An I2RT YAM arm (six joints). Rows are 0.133 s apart.
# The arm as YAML. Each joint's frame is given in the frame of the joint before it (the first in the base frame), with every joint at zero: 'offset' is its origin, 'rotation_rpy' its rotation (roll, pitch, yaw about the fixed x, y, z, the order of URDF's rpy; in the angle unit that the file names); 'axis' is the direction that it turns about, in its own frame. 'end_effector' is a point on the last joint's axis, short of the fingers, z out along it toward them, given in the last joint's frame.
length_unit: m
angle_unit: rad
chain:
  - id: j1
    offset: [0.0, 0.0, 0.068]
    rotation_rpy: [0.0, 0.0, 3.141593]
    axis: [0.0, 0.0, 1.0]
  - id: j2
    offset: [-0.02, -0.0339, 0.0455]
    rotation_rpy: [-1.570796, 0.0, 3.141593]
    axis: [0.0, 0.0, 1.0]
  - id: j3
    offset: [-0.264, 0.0, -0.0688]
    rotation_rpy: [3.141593, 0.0, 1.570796]
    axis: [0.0, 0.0, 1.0]
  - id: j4
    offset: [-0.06, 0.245, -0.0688]
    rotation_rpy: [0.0, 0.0, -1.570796]
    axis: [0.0, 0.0, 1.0]
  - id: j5
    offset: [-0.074, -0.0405, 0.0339]
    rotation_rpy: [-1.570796, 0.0, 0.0]
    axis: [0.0, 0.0, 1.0]
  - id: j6
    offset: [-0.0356, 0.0, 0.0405]
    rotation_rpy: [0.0, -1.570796, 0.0]
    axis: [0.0, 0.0, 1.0]
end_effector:
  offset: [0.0, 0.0, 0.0]
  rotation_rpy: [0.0, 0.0, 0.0]
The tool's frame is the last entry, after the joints.
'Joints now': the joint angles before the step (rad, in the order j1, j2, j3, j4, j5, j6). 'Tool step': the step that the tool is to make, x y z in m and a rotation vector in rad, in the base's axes. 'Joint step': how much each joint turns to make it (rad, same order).
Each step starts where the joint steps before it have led.
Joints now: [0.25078 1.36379 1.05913 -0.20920 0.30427 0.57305]
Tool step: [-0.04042 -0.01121 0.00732 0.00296 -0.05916 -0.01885]
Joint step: [-0.00033 -0.17922 -0.11803 -0.00255 0.02189 -0.00191]
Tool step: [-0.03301 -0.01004 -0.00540 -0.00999 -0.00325 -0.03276]
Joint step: [-0.00197 -0.14305 -0.09871 -0.04513 0.03226 0.00439]
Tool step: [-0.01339 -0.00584 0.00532 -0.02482 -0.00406 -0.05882]
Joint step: [-0.00139 -0.05623 -0.00410 -0.05547 0.06259 0.00313]
